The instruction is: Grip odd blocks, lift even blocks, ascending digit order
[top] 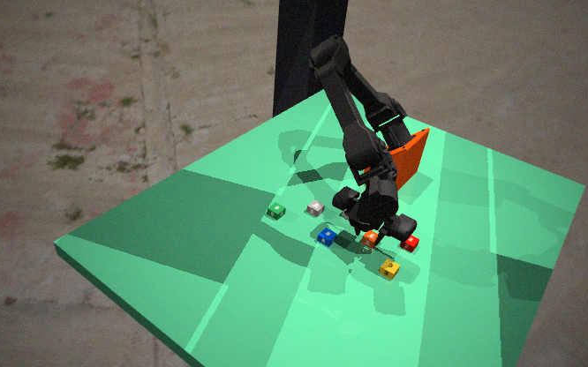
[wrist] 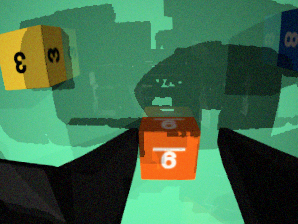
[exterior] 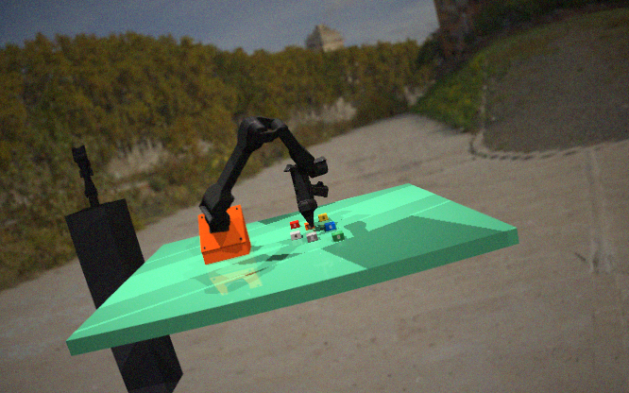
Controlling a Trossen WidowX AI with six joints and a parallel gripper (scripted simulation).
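Right now the orange block is 1 cm behind my gripper tip. Also, from my gripper tip: yellow block 9 cm to the left, 4 cm ahead; red block 7 cm to the left, 7 cm behind; blue block 7 cm to the right, 6 cm ahead.
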